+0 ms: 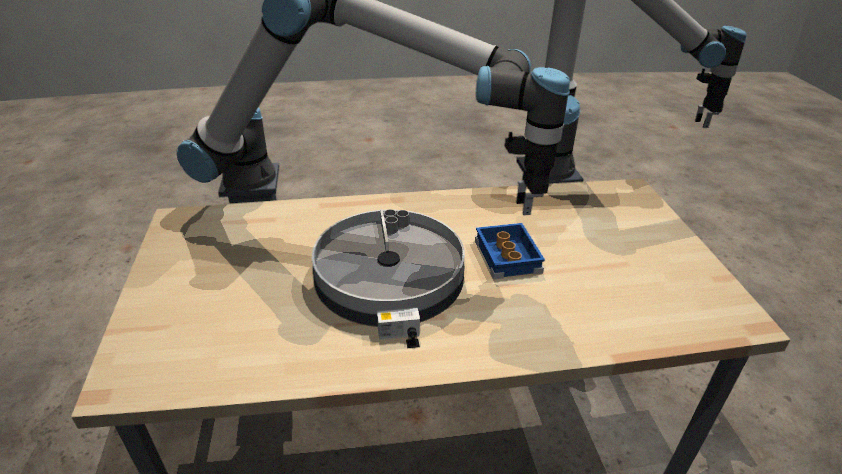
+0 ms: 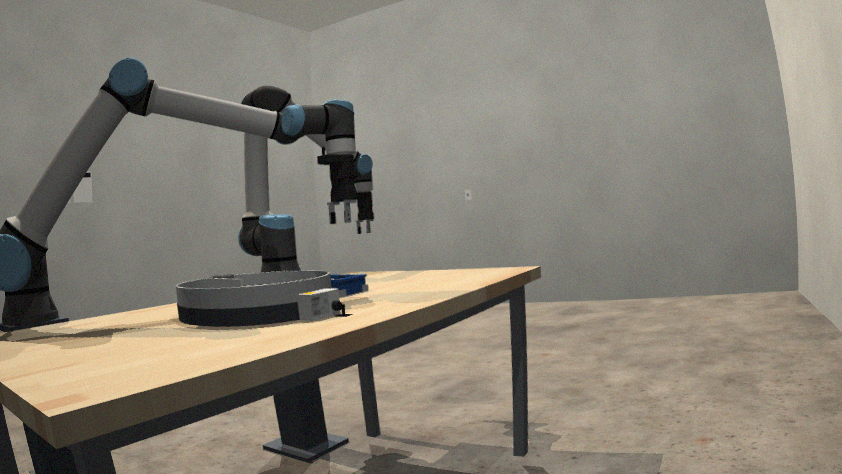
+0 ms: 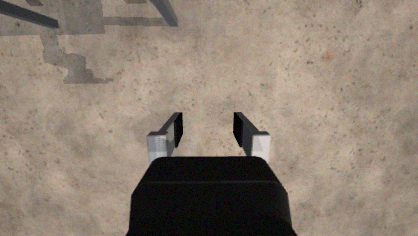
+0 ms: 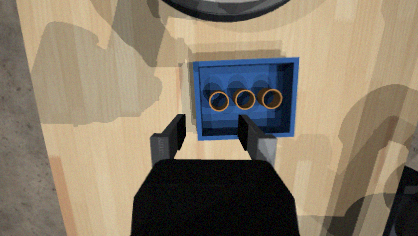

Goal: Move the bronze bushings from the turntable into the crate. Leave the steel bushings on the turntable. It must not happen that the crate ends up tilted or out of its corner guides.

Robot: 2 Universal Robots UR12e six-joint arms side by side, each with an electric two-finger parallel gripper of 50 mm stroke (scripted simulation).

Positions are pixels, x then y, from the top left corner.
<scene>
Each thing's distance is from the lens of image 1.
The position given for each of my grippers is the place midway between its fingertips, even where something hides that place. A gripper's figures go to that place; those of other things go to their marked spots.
my left gripper [image 1: 701, 124]: 243 cm
my right gripper [image 1: 523, 208]: 153 cm
blue crate [image 1: 532, 258]: 168 cm
</scene>
